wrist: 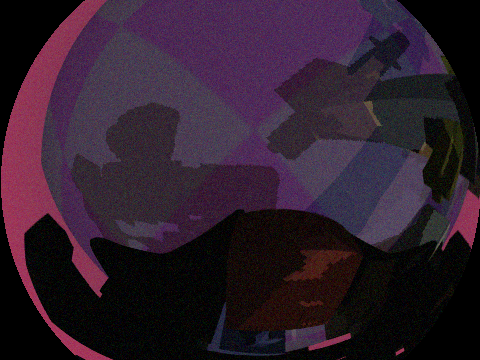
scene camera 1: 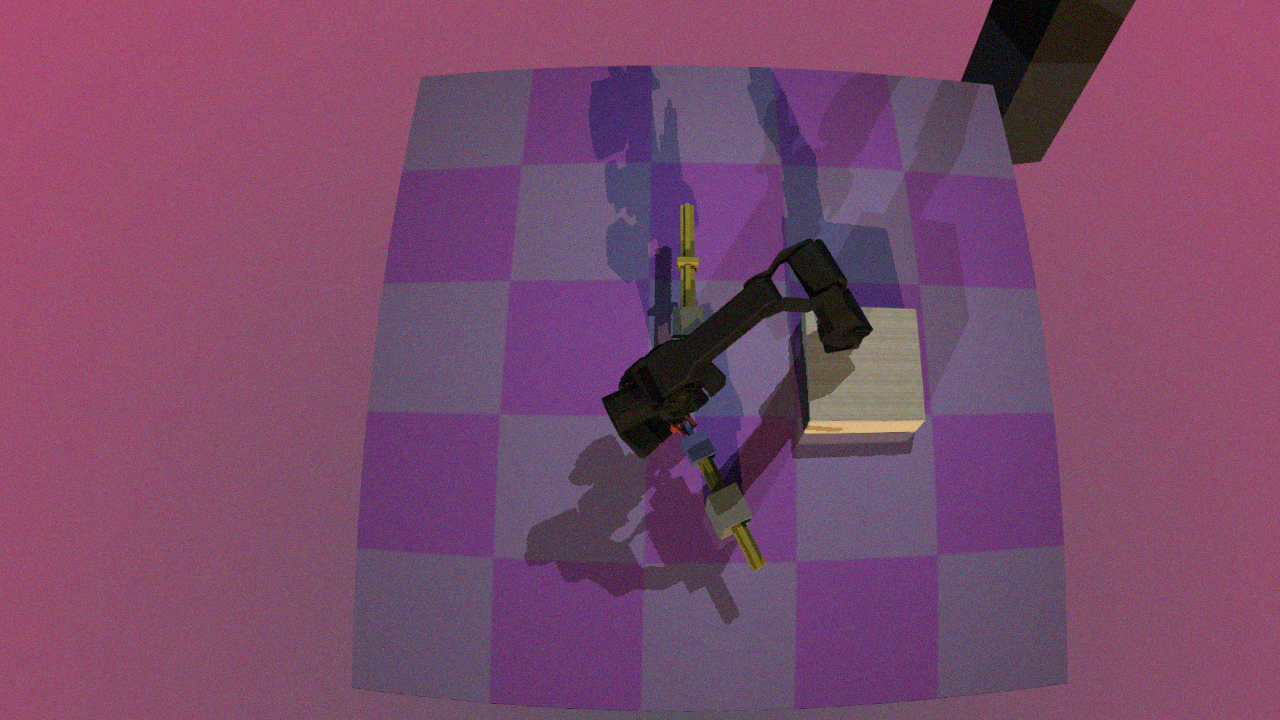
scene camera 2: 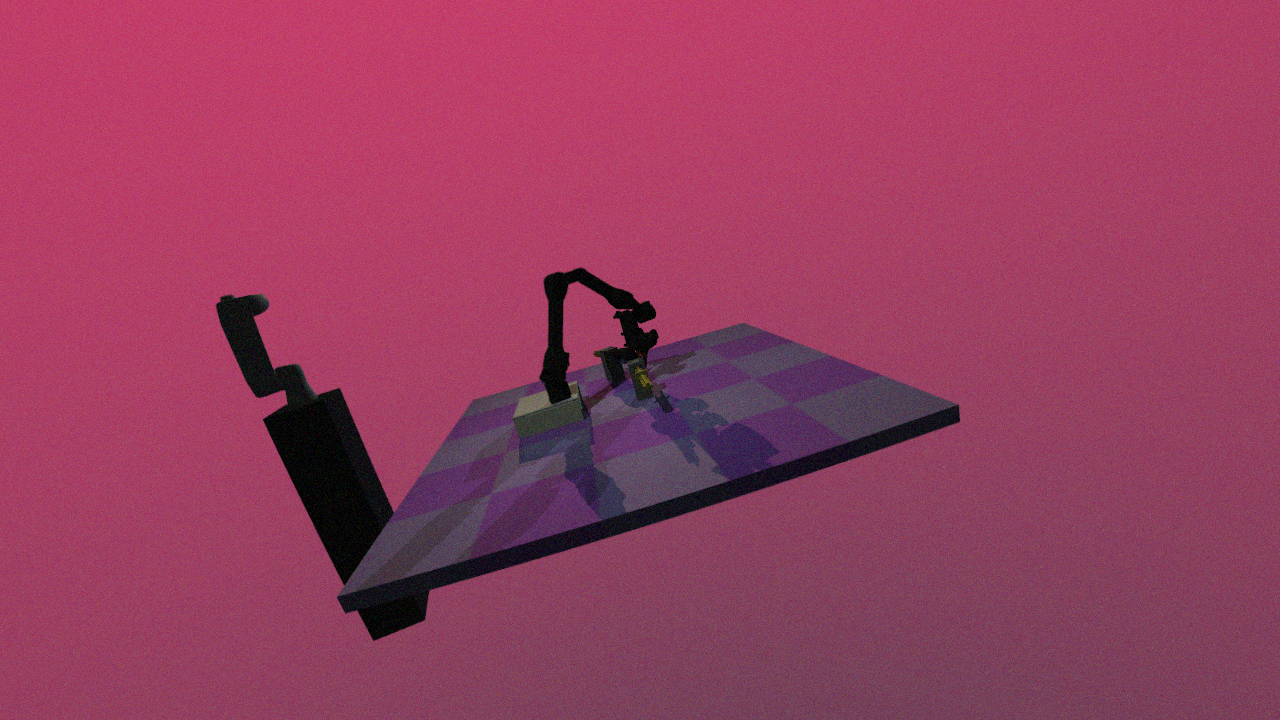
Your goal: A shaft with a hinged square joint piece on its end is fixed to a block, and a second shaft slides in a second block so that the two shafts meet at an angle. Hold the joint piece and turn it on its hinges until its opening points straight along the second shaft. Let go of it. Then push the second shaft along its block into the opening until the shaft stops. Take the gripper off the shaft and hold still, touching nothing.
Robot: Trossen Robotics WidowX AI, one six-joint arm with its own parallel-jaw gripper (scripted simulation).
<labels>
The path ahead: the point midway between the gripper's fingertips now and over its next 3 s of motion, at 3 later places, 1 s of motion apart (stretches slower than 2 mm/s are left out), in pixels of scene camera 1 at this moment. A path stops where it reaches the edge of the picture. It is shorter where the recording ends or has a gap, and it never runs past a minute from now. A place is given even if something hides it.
My gripper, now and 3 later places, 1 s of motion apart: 672, 420; 678, 413; 684, 408; 683, 407
</labels>
